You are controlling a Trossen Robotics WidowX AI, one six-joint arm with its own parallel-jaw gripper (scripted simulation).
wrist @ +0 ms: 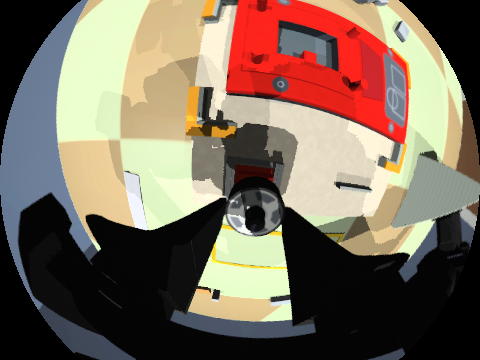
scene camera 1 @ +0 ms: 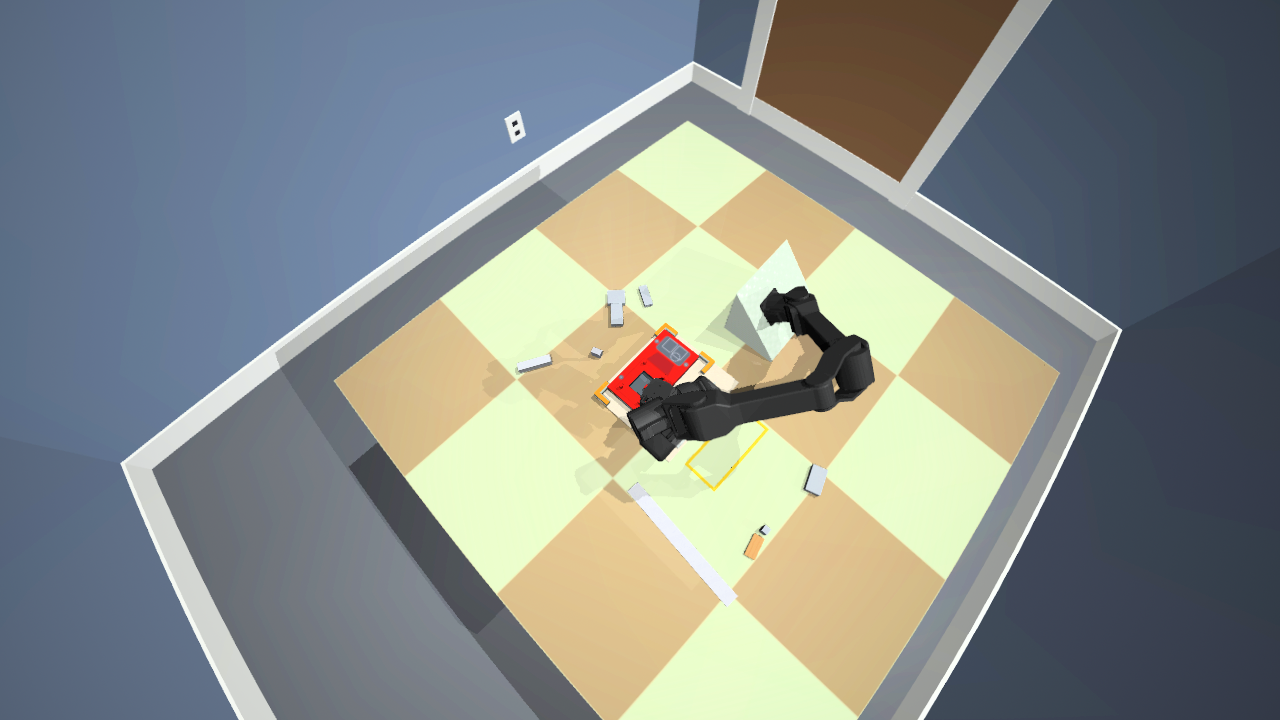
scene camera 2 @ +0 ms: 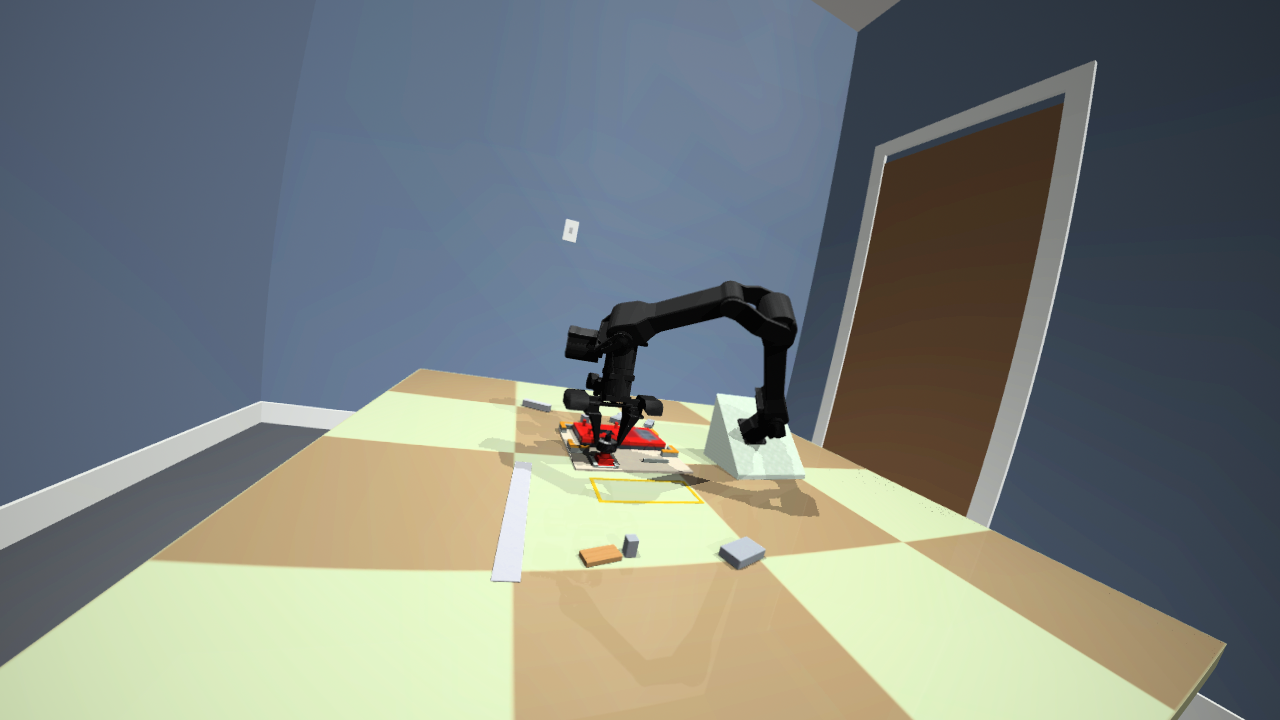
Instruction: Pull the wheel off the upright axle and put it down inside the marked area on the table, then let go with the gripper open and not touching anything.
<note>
In view: my gripper (scene camera 2: 607,445), a wheel (wrist: 255,190), a red plate (scene camera 1: 667,358), an orange block (scene camera 2: 606,554) and a long white strip (scene camera 2: 507,567).
The red plate shows as well in scene camera 2 (scene camera 2: 638,438). The long white strip is seen too in the wrist view (wrist: 132,182) and in scene camera 1 (scene camera 1: 651,508). My gripper shows as well in the wrist view (wrist: 254,208) and in scene camera 1 (scene camera 1: 679,428).
</note>
